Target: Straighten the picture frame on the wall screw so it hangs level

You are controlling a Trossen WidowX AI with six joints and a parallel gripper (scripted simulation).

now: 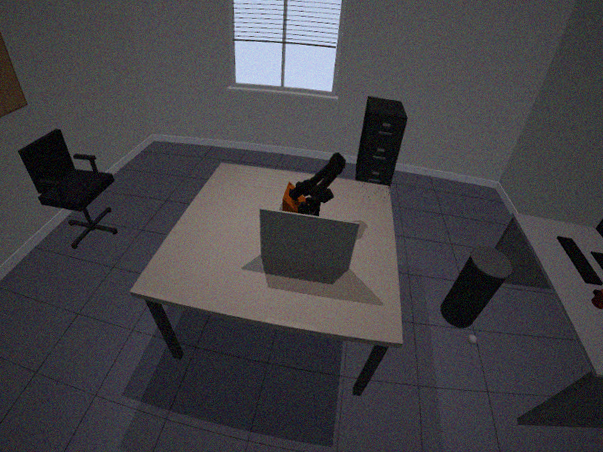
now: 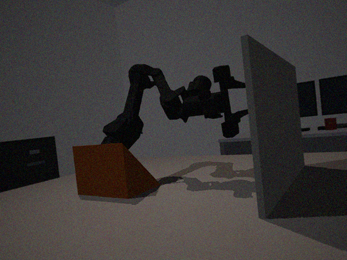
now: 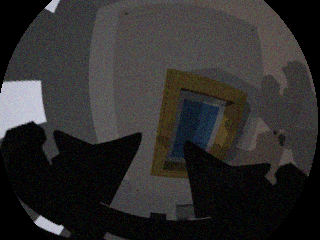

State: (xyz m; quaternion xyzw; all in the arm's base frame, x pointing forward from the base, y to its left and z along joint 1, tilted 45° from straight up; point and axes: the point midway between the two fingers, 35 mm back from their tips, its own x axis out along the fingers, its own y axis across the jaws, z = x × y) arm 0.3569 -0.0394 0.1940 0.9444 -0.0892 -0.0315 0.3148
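Now: gripper tip 40 mm short of the picture frame and 50 mm above it. Also, from my gripper tip: wall panel 40 mm ahead, 10 mm to the right, 60 mm below.
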